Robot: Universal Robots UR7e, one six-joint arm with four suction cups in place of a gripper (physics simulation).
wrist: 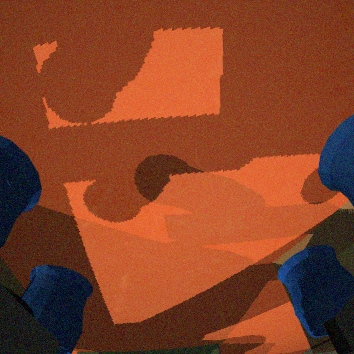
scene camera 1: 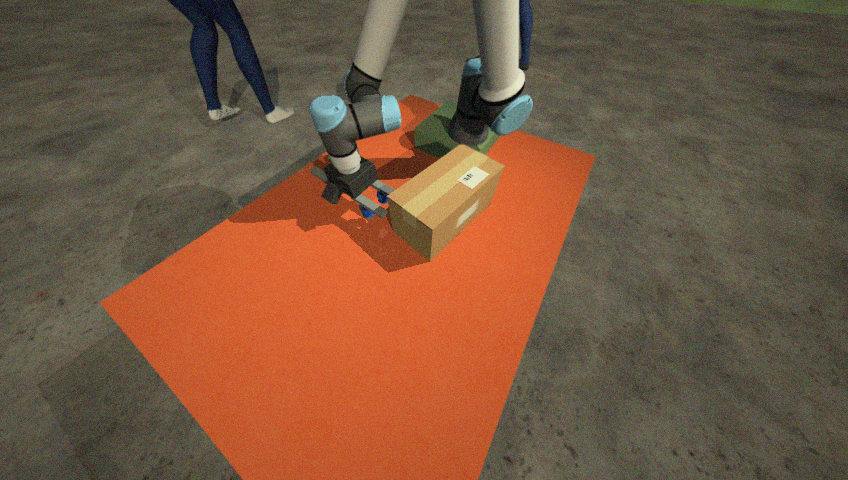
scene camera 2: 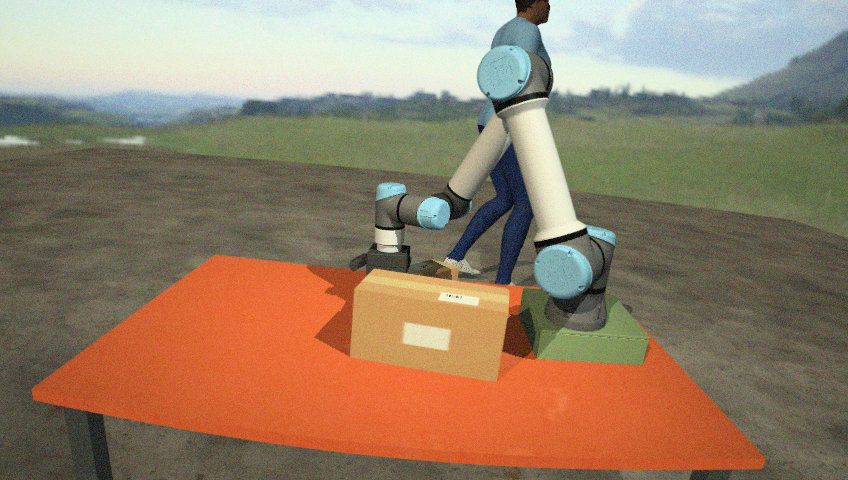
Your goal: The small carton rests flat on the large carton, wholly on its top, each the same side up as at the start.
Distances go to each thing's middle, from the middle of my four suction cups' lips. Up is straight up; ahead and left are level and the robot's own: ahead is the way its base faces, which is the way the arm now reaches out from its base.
Right now my suction cup is 170 mm to the left of the small carton (scene camera 2: 431,268), 100 mm past it and 10 mm above it. The rest, counted from my suction cup: large carton (scene camera 2: 451,327) 250 mm to the left, 130 mm behind, 20 mm above.
